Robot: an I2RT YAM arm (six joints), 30 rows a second.
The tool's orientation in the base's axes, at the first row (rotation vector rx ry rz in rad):
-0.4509 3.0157 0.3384
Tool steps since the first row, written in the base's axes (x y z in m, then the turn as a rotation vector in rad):
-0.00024 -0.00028 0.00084 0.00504 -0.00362 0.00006
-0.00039 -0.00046 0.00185 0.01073 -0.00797 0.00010
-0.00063 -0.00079 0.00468 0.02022 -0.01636 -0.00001
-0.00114 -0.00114 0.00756 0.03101 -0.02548 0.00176
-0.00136 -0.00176 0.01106 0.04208 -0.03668 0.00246
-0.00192 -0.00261 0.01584 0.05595 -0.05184 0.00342
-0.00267 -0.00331 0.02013 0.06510 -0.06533 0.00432
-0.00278 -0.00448 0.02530 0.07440 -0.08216 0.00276
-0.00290 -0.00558 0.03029 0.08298 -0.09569 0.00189
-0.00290 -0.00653 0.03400 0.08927 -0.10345 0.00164
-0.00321 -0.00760 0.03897 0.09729 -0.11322 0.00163
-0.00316 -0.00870 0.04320 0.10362 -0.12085 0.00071
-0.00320 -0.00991 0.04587 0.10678 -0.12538 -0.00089
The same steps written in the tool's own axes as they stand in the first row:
0.00022 -0.00002 -0.00089 -0.00380 -0.00486 -0.00068
0.00031 0.00007 -0.00192 -0.00801 -0.01060 -0.00148
0.00033 0.00041 -0.00476 -0.01470 -0.02126 -0.00290
0.00062 0.00083 -0.00766 -0.02263 -0.03260 -0.00627
0.00063 0.00104 -0.01122 -0.03012 -0.04618 -0.00905
0.00091 0.00139 -0.01608 -0.03921 -0.06424 -0.01288
0.00137 0.00185 -0.02045 -0.04425 -0.07935 -0.01646
0.00126 0.00185 -0.02575 -0.04824 -0.09812 -0.01839
0.00116 0.00189 -0.03086 -0.05254 -0.11346 -0.02028
0.00104 0.00177 -0.03468 -0.05634 -0.12262 -0.02155
0.00111 0.00188 -0.03977 -0.06125 -0.13411 -0.02344
0.00093 0.00171 -0.04414 -0.06505 -0.14329 -0.02403
0.00103 0.00114 -0.04701 -0.06663 -0.14878 -0.02338

